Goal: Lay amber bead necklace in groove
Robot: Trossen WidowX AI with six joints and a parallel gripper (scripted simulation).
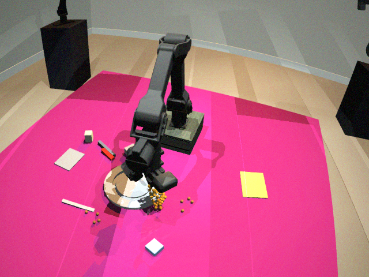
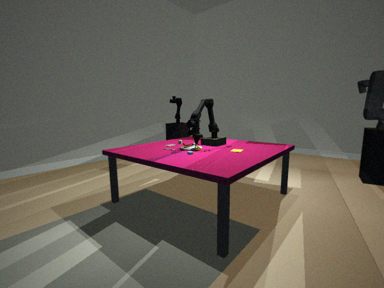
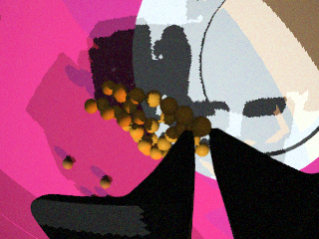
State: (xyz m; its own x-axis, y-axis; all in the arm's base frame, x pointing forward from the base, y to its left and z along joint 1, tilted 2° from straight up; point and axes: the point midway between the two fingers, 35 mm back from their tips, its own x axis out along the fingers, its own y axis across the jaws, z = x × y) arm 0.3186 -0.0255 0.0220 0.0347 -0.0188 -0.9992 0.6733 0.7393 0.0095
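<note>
Right now the round bead board is 70 mm to the right of my gripper tip, 40 mm below it and 20 mm behind it. The rest, counted from my gripper tip: white block: 180 mm behind, 120 mm to the right, 30 mm below; blue block: 190 mm ahead, 60 mm to the left, 40 mm below; white strip: 220 mm to the right, 110 mm ahead, 40 mm below.
</note>
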